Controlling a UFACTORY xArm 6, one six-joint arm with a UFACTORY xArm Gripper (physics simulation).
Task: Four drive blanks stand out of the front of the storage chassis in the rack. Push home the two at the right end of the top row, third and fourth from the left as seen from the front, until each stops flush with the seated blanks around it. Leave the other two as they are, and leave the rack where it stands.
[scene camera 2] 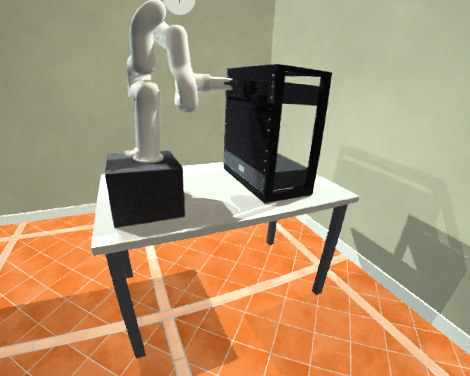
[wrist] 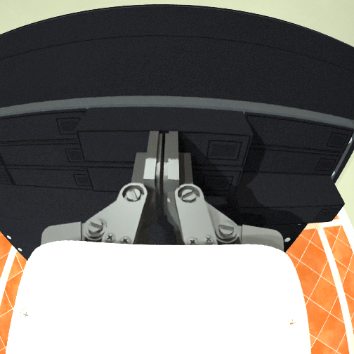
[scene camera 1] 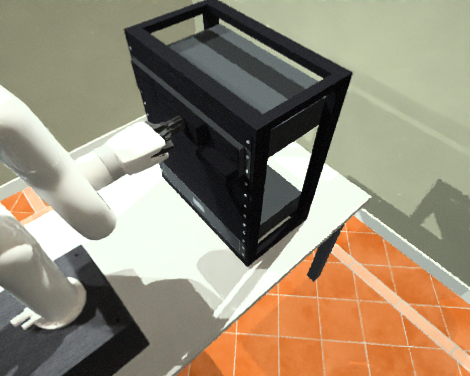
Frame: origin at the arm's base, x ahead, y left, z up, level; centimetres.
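Where they show: gripper, fingertip midpoint: [scene camera 2: 243, 83] [scene camera 1: 182, 121]; arm's base at its link origin: [scene camera 2: 148, 158] [scene camera 1: 59, 303].
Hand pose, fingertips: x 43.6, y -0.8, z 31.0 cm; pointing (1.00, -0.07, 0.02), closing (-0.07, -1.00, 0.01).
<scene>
Things, the pixels of their top centre, and the offset from my fingertips. "spot": a spot on its surface instead. Level surfaces: height alone.
- rack at a spot on its surface: [scene camera 1: 256, 200] spot: dx +4.1, dy -20.0, dz -15.6 cm
- white table at its surface level: dz -52.0 cm
- rack's top frame at a spot on its surface: [scene camera 1: 190, 82] spot: dx +4.5, dy +1.3, dz +7.6 cm
The rack [scene camera 1: 256, 200] [scene camera 2: 272, 135] stands upright on the table. In the wrist view, the third top-row blank [wrist: 115, 145] stands out of the chassis front, with its top face showing. The fourth top-row blank [wrist: 295, 127], to its right, looks level with the front. Lower at the right, another blank [wrist: 295, 195] stands out. The second top-row blank [wrist: 35, 130] looks seated. My gripper [scene camera 1: 180, 121] [scene camera 2: 231, 82] [wrist: 163, 149] is shut and empty, its tips in front of the third blank's face; whether they touch is unclear. The fingers hide part of the lower rows.
The white table [scene camera 1: 150, 220] [scene camera 2: 325, 192] carries the rack and the arm's black base block [scene camera 1: 100, 310] [scene camera 2: 145, 195]. A grey unit [scene camera 2: 295, 170] sits low in the rack. The rack's top frame [scene camera 1: 190, 82] rises above the gripper. A wall [scene camera 2: 390, 100] stands behind the rack.
</scene>
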